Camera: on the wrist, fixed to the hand. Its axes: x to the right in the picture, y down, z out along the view.
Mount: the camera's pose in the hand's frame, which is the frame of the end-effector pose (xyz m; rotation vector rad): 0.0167 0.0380 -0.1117 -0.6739 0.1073 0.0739
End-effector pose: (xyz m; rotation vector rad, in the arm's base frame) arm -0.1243 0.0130 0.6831 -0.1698 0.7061 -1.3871
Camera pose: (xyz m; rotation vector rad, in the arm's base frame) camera -0.1533 0.0376 0.5701 -0.5953 1.2414 -1.0496
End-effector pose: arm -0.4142 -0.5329 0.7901 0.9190 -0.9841 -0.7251
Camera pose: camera -0.3015 -0.4959 0.8015 0.3251 -0.6065 -0.8592
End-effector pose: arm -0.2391 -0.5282 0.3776 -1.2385 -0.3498 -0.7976
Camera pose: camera -0.2205 -0.6340 0.3260 -1.8120 0.0688 -0.9501
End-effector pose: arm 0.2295 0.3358 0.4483 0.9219 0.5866 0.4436
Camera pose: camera 0.1664 0.4337 0.4231 0.2765 0.4532 0.7053
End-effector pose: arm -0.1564 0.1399 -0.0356 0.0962 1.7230 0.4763
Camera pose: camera -0.2743 0.1509 -0.0225 -0.3562 1.5820 1.1062
